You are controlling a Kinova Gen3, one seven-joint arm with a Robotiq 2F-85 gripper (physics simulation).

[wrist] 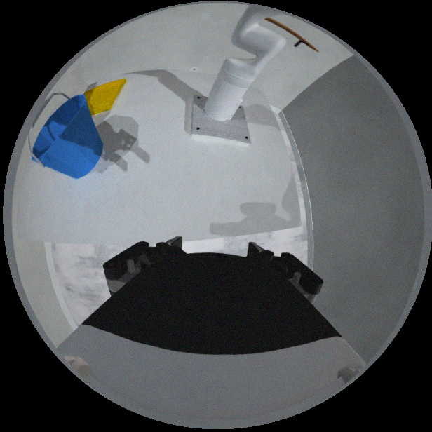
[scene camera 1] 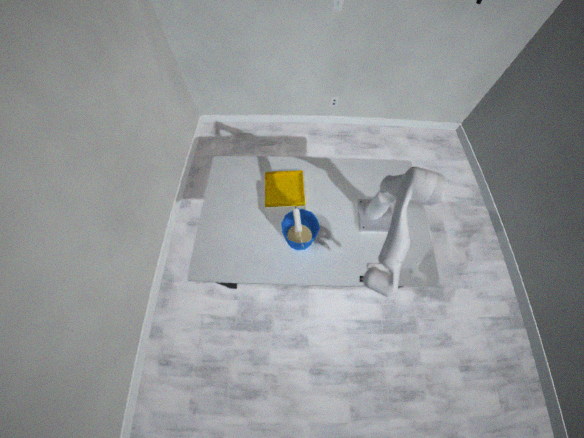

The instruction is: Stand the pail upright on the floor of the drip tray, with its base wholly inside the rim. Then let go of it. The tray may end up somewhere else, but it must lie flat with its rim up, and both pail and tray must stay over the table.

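Frame: origin at the arm's base, x left, y up, z ahead, level; centimetres.
Seen in the pictures: arm's base, link origin: (scene camera 1: 372, 212).
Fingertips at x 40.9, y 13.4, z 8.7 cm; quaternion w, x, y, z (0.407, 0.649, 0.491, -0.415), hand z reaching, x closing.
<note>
Pixels of each thing's middle, then the offset from my fingertips to it. "spot": a spot on its surface instead. Level surfaces: height alone.
- blue pail, surface spot: (scene camera 1: 286, 233) spot: dx -27.4, dy -13.2, dz +41.8 cm
- yellow drip tray, body centre: (scene camera 1: 284, 188) dx -57.7, dy -14.8, dz +43.6 cm
- table, surface height: dy -16.1 cm
The blue pail (scene camera 1: 286, 233) (wrist: 80, 152) stands upright on the table, outside the tray. Its inside looks tan at the bottom, and a pale handle grip shows across its opening in the scene view. The yellow drip tray (scene camera 1: 284, 189) (wrist: 105, 96) lies flat with its rim up, behind the pail; the pail covers part of it in the wrist view. My gripper (wrist: 214, 246) is open and empty, well to the right of the pail, near the table's front right edge. Its fingers are hard to make out in the scene view.
The table (scene camera 1: 240, 250) (wrist: 165, 200) carries my arm's base plate (scene camera 1: 367, 222) (wrist: 220, 131) at its right side. The arm (scene camera 1: 398, 235) reaches from there to the front edge. Walls stand behind and on both sides.
</note>
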